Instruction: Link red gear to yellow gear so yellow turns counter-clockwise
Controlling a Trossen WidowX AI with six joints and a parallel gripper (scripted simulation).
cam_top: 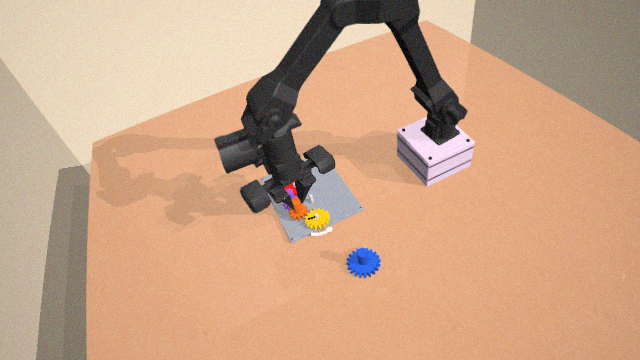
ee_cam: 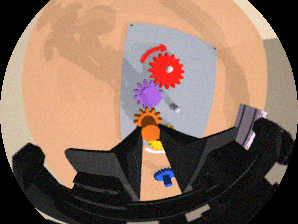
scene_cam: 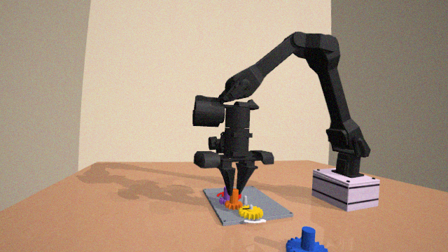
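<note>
Now: the orange gear 1 cm below my gripper tip. From my gripper tip the other things lie so: yellow gear (3 cm behind, 4 cm to the left, 3 cm below); then purple gear (4 cm to the right, 2 cm below); then white arrow (2 cm behind, 7 cm to the left, 3 cm below).
</note>
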